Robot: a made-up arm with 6 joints.
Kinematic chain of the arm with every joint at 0, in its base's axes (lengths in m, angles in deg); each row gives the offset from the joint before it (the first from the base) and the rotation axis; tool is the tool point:
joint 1: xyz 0 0 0.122 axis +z
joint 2: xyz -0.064 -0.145 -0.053 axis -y
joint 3: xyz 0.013 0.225 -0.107 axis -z
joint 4: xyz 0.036 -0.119 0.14 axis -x
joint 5: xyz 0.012 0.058 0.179 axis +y
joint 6: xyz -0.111 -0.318 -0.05 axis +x
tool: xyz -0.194 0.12 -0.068
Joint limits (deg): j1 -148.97..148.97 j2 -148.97..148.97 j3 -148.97..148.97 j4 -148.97..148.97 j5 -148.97..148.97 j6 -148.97..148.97
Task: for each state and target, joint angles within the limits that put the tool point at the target. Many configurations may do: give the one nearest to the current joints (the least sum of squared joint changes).
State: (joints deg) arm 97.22 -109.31 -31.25 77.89 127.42 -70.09
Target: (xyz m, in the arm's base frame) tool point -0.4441 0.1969 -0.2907
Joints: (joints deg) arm 104.54 -125.10 -26.68 70.14 144.81 -88.28
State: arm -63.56 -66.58 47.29 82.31 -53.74 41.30
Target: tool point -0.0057 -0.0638 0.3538
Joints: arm -68.47 -77.73 31.93 66.24 -57.57 83.81
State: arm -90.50 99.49 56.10 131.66 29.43 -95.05
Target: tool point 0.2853 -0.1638 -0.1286
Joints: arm -112.43 130.50 20.89 148.97 22.63 -50.20
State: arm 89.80 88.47 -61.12 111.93 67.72 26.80
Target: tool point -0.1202 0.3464 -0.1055
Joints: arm 48.97 91.03 -48.59 137.35 99.91 29.71
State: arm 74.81 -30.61 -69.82 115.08 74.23 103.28
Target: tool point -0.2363 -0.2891 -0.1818
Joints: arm 67.96 -0.37 -76.13 144.75 61.49 83.74
